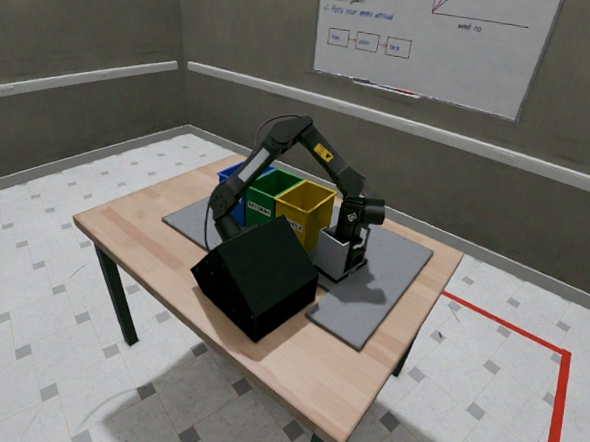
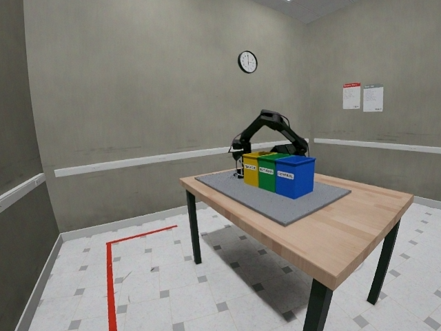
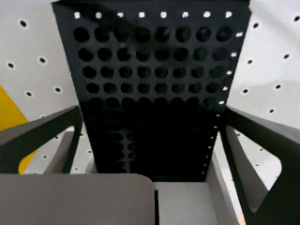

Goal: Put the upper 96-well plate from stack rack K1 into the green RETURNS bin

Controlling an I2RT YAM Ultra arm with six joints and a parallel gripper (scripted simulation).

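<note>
The black 96-well plate lies right at my hand. From my hand the other things lie so: green returns bin (310 mm to the left, 50 mm above); then blue bin (20 mm behind, 440 mm to the left, 50 mm above); then yellow bin (20 mm ahead, 180 mm to the left, 50 mm above).
</note>
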